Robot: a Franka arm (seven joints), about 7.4 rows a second.
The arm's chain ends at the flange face. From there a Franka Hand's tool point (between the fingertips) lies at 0.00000 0.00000 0.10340 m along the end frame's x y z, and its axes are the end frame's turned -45 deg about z.
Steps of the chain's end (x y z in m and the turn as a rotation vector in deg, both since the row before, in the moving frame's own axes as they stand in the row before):
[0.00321 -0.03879 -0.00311 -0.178 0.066 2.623]
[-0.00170 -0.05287 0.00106 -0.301 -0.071 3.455]
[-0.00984 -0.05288 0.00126 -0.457 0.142 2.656]
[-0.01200 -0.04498 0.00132 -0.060 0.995 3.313]
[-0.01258 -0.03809 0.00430 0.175 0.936 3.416]
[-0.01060 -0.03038 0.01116 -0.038 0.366 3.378]
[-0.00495 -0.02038 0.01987 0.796 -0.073 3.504]
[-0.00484 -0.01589 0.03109 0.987 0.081 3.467]
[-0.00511 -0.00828 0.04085 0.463 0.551 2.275]
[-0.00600 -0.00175 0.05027 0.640 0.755 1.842]
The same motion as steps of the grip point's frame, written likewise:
[0.02955 -0.02485 -0.00311 -0.173 -0.079 2.623]
[0.03570 -0.03831 0.00106 -0.163 -0.263 3.455]
[0.03001 -0.04359 0.00126 -0.424 -0.223 2.656]
[0.02447 -0.03891 0.00130 -0.746 0.661 3.313]
[0.01943 -0.03482 0.00429 -0.538 0.786 3.416]
[0.01439 -0.02845 0.01116 -0.286 0.232 3.378]
[0.01187 -0.01899 0.01986 0.614 0.511 3.504]
[0.00921 -0.01577 0.03107 0.641 0.755 3.467]
[0.00353 -0.00933 0.04084 -0.062 0.717 2.275]
[-0.00123 -0.00530 0.05025 -0.081 0.986 1.842]

